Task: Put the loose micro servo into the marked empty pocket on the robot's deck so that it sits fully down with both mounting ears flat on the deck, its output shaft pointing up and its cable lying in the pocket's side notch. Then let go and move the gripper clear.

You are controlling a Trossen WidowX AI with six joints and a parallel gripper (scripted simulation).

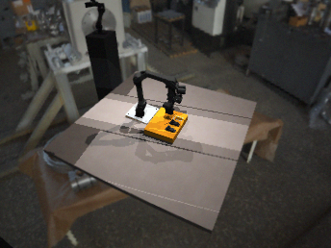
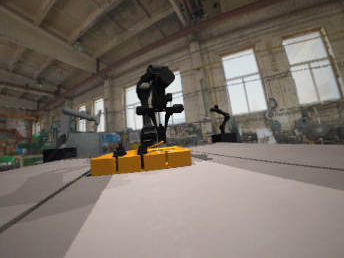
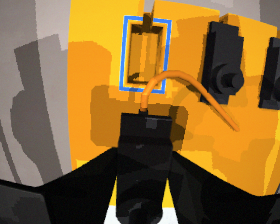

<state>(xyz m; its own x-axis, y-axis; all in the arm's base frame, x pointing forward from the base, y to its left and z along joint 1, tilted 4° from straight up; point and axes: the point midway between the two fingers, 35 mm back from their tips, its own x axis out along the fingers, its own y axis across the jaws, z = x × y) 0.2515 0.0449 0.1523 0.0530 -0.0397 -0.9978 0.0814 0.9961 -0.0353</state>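
The orange deck lies 100 mm below my gripper tip, 70 mm to the right of it and 50 mm behind it.
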